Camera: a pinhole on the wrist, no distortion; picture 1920 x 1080 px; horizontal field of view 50.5 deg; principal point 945.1 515.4 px. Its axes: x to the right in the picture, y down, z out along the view. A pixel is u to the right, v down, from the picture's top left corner.
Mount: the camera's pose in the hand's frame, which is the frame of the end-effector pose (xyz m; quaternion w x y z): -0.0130 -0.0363 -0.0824 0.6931 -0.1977 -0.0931 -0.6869
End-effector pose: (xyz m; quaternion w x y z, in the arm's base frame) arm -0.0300 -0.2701 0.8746 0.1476 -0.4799 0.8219 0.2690
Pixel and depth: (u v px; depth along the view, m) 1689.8 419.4 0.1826
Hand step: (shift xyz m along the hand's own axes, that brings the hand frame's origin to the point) 0.0071 -0.0239 0.1108
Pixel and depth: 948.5 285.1 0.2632
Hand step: -0.0049 0.0697 0.1602
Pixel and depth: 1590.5 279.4 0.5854
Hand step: 0.0106 0.0306 0.5314
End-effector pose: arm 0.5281 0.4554 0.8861 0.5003 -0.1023 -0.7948 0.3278
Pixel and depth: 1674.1 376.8 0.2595
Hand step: 0.0101 -0.0167 0.1921
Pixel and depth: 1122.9 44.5 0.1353
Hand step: -0.0242 0.0080 0.0493
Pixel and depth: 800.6 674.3 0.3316
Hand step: 0.0590 0.1180 0.2043
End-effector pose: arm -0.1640 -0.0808 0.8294 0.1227 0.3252 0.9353 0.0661
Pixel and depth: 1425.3 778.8 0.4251
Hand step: 0.1059 0.0416 0.3342
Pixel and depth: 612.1 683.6 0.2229
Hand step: 0.0356 0.0863 0.1019
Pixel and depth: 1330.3 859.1 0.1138
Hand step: 0.0231 -0.0107 0.0264
